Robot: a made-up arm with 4 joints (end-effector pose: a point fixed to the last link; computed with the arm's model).
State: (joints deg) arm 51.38 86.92 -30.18 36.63
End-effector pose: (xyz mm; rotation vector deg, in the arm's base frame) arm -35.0 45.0 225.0 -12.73 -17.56 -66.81
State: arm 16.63 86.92 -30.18 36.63
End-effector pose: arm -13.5 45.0 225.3 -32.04 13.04 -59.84
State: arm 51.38 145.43 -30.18 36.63
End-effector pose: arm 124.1 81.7 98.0 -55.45 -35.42 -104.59
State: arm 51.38 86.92 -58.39 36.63
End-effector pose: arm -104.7 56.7 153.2 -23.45 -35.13 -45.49
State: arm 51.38 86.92 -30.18 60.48
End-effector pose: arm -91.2 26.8 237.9 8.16 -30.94 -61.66
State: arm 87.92 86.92 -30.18 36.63
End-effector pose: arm -53.1 45.0 211.7 9.14 -49.55 -69.64
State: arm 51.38 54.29 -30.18 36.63
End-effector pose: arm -87.2 -53.3 266.8 8.81 -7.64 -43.62
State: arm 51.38 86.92 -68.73 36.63
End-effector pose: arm -128.2 48.8 125.4 -27.10 -41.17 -37.24
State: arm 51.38 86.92 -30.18 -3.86
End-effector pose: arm 40.5 49.1 157.5 -48.03 6.86 -71.02
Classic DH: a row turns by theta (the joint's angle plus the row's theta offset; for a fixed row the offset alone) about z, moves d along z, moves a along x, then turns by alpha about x. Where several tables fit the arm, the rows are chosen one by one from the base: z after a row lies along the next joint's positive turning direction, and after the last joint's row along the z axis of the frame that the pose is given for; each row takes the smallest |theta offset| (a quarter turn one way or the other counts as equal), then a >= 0, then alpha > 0; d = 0 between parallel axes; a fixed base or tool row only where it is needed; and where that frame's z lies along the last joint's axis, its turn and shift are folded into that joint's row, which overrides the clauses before.
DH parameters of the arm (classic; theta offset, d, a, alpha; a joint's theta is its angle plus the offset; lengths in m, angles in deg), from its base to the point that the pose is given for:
base (fixed): 0 0.1909 -0.0238 90
joint 1: -90 0.1184 0.1045 90
joint 2: -8.38 0.0642 0.0052 85.91
joint 3: -89.4 -0.0821 0.021 -98.36
joint 4: -85.87 -0.1245 0.0602 -90
tool (fixed): -90 0.1335 0 0

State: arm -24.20 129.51 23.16 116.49
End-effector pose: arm -10.0 93.5 189.8 -31.37 -42.11 -87.89
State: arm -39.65 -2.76 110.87 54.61
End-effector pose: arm -209.2 -220.1 -64.2 45.72 -118.27 43.54
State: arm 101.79 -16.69 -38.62 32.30
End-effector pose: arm -56.7 -283.8 177.0 39.21 -42.04 33.54
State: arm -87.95 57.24 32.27 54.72
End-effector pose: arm -3.1 -181.6 53.5 -96.27 125.30 -85.98
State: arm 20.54 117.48 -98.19 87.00
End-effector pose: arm -238.6 0.4 189.5 -18.43 -23.23 5.06
